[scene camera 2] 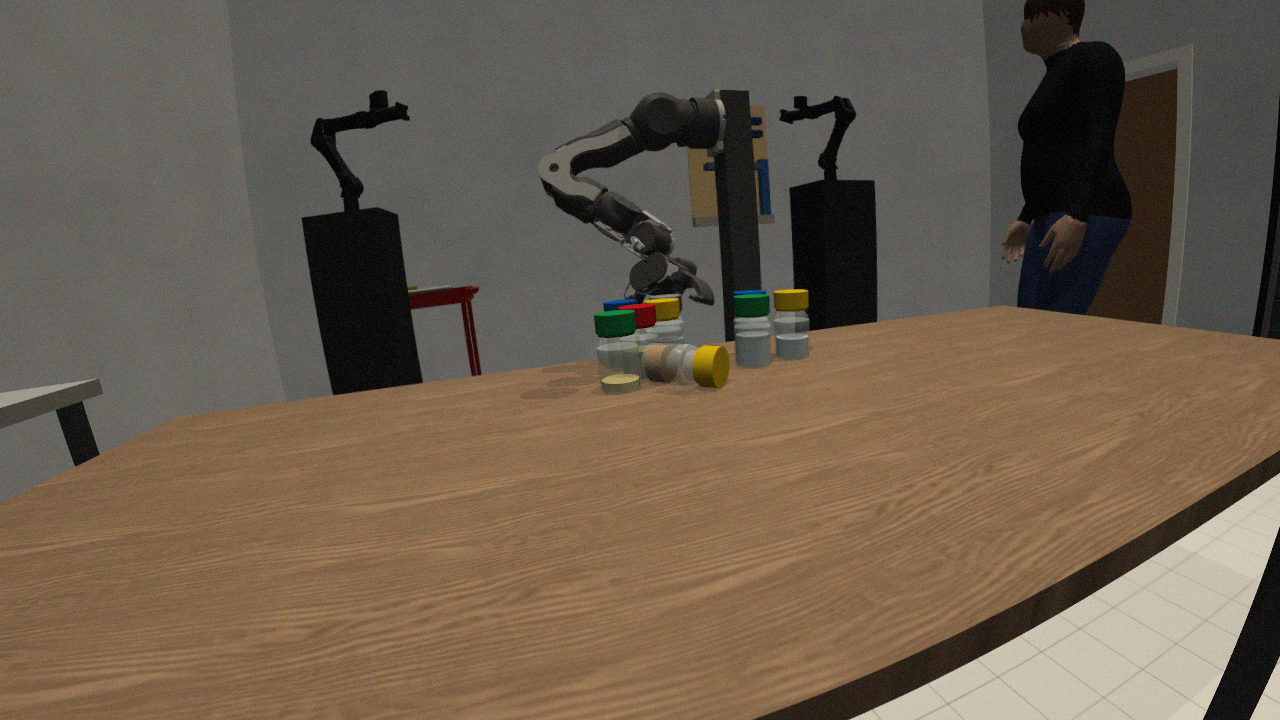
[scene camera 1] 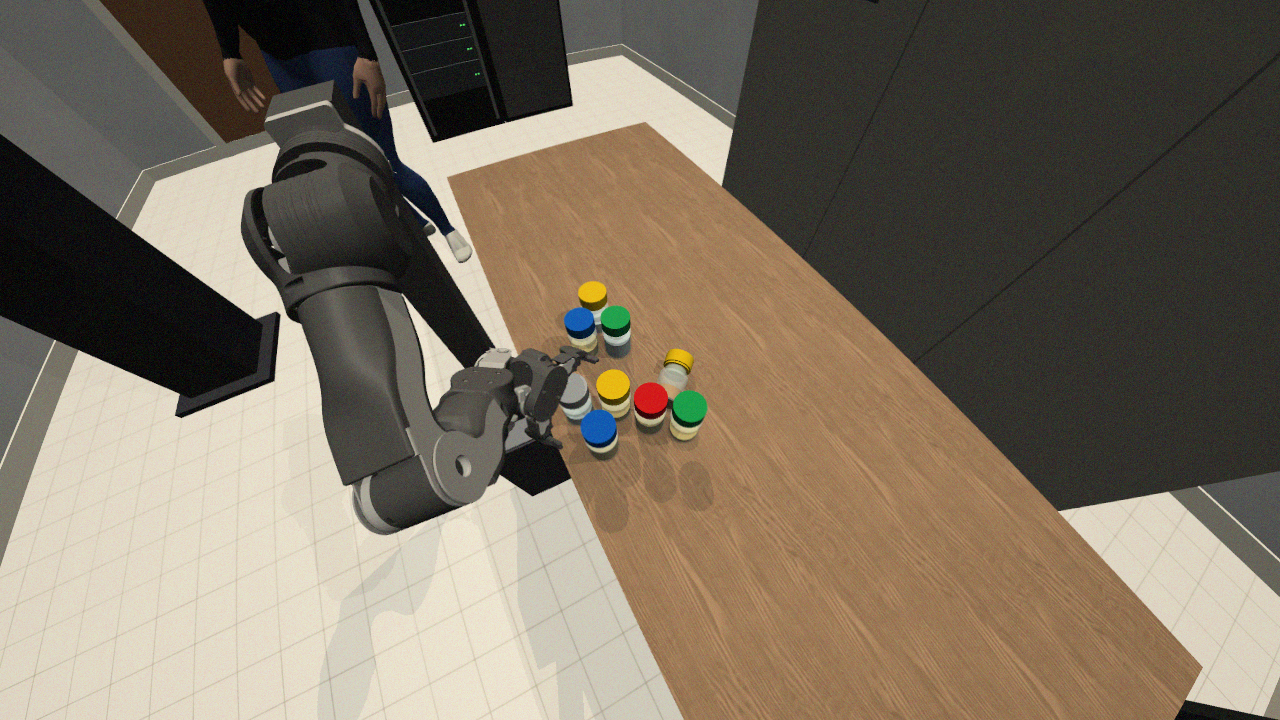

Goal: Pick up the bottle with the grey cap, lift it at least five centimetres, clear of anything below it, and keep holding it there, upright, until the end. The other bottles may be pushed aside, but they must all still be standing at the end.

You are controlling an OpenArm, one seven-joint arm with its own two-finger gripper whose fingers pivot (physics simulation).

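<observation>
The bottle with the grey cap [scene camera 1: 577,406] stands upright near the table's edge on the robot's side; in scene camera 2 it is mostly hidden behind other bottles. My gripper [scene camera 1: 575,400] [scene camera 2: 673,291] is open and empty, low at this bottle, with one finger on either side of it in scene camera 1. Whether the fingers touch it I cannot tell. Close by stand a yellow-capped bottle [scene camera 1: 614,394] [scene camera 2: 666,318], a blue-capped one [scene camera 1: 599,433], a red-capped one [scene camera 1: 650,405] and a green-capped one [scene camera 1: 688,415] [scene camera 2: 617,351].
Another yellow-capped bottle [scene camera 1: 675,371] [scene camera 2: 687,364] lies on its side beyond the red-capped one. A separate group stands apart: blue-capped [scene camera 1: 580,327], green-capped [scene camera 1: 615,329] [scene camera 2: 751,329] and yellow-capped [scene camera 1: 592,299] [scene camera 2: 791,323] bottles. The wooden table [scene camera 1: 805,447] [scene camera 2: 537,537] carries them.
</observation>
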